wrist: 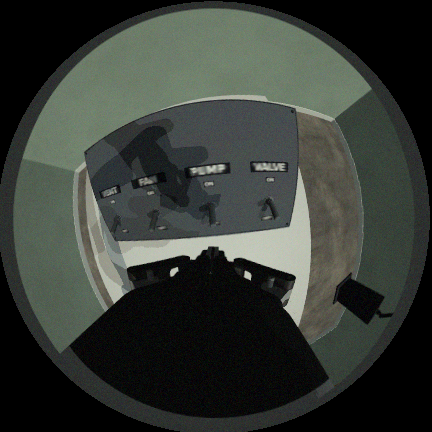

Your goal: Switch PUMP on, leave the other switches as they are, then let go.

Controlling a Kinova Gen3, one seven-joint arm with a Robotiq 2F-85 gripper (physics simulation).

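Places are measured from the arm's base along level axes (x ahead, y left, z up), in metres.
Pixels of known places: gripper, fingertip midpoint: (212,253).
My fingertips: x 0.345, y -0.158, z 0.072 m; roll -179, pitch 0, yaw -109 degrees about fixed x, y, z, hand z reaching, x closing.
For each thing: its middle in the pictures, then the offset to it from my fingertips. "spot": a spot on its surface instead. Level surfaces: height alone.
- PUMP switch at a spot on its surface: (212,214) spot: 0.048 m ahead, 0.012 m right, 0.065 m down
- FAN switch at a spot on its surface: (154,220) spot: 0.072 m ahead, 0.102 m left, 0.068 m down
- VENT switch at a spot on its surface: (116,225) spot: 0.094 m ahead, 0.218 m left, 0.072 m down
- VALVE switch at a spot on its surface: (271,209) spot: 0.024 m ahead, 0.122 m right, 0.067 m down
- pale surface at its surface level: 0.185 m down
A grey panel (250,130) carries a row of toggle switches. The PUMP switch (212,214) is third from the left, below its label (208,170); its lever points down, away from the ON mark. The FAN switch (154,220) and the VENT switch (116,225) are to its left, and the VALVE switch (271,209) is to its right; their levers also point down. My gripper (212,253) is shut with nothing between the fingertips. The tips show below the PUMP switch in the view, apart from the lever. Dark shadow covers the left and middle of the panel.
The panel stands over a pale surface (295,240). A brown surface (327,200) shows at the right. A black box-shaped object (358,300) with a short cable is at the lower right. Green walls (200,55) surround the scene.
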